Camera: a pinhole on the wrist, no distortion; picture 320 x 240 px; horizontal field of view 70.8 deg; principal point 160.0 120.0 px. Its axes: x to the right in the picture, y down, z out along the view. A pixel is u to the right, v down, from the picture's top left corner.
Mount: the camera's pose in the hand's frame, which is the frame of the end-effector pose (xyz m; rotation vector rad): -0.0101 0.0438 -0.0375 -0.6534 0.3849 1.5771
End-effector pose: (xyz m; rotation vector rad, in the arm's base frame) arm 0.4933 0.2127 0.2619 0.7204 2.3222 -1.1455
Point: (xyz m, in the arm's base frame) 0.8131 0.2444 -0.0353
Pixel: 236.7 105.9
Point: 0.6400 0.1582 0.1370
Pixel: 122.1 126.6
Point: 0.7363 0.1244 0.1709
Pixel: 134.1 210.1
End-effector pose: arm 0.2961 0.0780 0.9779 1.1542 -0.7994 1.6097
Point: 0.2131 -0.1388 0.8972
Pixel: 133.7 211.8
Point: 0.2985 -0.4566 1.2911
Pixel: 44.3 24.9
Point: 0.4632 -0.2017 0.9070
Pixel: outside the picture
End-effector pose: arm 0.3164 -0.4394 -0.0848 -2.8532 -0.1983 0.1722
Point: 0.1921 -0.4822 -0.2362
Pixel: 41.9 212.6
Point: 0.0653 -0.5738 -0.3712
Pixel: 110.2 223.8
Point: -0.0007 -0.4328 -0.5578
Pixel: 27.0 199.8
